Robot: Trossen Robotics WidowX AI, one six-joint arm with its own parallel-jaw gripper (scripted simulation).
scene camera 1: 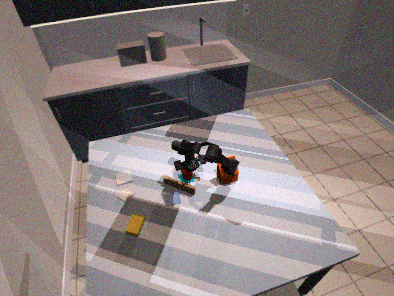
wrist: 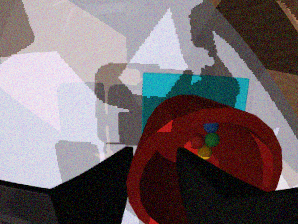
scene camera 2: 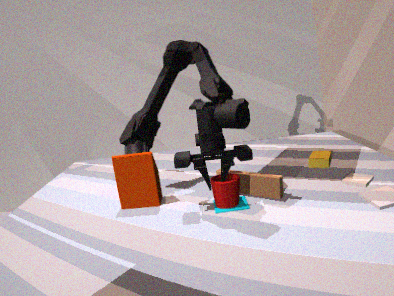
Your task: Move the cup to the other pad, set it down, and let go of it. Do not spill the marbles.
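Red cup (scene camera 2: 226,194), (wrist: 248,149). Wooden block (scene camera 2: 258,184). Gripper (scene camera 2: 216,189), (wrist: 154,154).
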